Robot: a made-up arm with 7 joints. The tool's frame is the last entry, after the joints.
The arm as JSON. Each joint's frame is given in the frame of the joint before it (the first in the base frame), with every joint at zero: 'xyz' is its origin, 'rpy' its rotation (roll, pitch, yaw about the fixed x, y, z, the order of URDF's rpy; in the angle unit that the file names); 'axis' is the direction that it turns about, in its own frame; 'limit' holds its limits. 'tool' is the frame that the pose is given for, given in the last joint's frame.
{
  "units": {
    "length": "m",
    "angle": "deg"
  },
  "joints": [
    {
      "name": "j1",
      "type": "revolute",
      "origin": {
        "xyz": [
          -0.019,
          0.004,
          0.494
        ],
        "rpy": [
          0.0,
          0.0,
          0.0
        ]
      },
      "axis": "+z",
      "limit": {
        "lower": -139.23,
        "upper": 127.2
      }
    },
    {
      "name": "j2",
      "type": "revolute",
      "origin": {
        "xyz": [
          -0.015,
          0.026,
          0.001
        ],
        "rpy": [
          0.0,
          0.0,
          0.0
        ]
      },
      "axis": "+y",
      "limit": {
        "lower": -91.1,
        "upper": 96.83
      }
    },
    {
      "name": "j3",
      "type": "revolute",
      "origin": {
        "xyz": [
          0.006,
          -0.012,
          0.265
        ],
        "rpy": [
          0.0,
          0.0,
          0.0
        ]
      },
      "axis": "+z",
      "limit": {
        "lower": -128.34,
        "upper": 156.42
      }
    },
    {
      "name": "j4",
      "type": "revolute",
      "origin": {
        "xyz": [
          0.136,
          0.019,
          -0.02
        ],
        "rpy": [
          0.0,
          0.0,
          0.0
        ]
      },
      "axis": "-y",
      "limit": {
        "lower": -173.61,
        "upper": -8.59
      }
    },
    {
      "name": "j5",
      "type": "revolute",
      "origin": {
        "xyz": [
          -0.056,
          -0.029,
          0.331
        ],
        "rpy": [
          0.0,
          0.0,
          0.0
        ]
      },
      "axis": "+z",
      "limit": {
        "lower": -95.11,
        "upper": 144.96
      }
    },
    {
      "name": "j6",
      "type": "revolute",
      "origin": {
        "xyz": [
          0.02,
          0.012,
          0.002
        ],
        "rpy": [
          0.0,
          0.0,
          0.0
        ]
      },
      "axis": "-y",
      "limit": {
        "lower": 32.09,
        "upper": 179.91
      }
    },
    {
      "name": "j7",
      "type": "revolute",
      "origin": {
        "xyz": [
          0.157,
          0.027,
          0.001
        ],
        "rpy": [
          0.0,
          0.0,
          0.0
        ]
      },
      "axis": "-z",
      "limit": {
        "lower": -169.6,
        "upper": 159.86
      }
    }
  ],
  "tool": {
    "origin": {
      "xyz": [
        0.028,
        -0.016,
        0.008
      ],
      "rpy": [
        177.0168,
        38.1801,
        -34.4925
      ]
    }
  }
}
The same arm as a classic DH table. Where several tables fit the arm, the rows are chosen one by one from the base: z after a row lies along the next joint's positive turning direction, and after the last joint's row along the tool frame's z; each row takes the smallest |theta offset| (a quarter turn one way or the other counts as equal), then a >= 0, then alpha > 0; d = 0 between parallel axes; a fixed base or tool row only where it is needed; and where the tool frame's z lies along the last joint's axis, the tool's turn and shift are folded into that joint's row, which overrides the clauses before.
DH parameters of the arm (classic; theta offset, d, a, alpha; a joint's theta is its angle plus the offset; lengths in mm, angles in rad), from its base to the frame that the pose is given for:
base (fixed): -0.2075 0 -19.4 0
j1: 0.2075 495 -15 -1.5708
j2: 0 14 6 1.5708
j3: 0 245 136 1.5708
j4: 0 10 -56 -1.5708
j5: 0 333 20 1.5708
j6: 0 -39 157 1.5708
j7: -1.0529 31.9 0 0.6681
tool (fixed): 1.6369 -52.1 0 0
Joint limits (rad, base to tool): -2.43..2.2201 -1.59..1.69 -2.24..2.73 -3.0301..-0.1499 -1.66..2.53 0.5601..3.14 -2.9601..2.7901

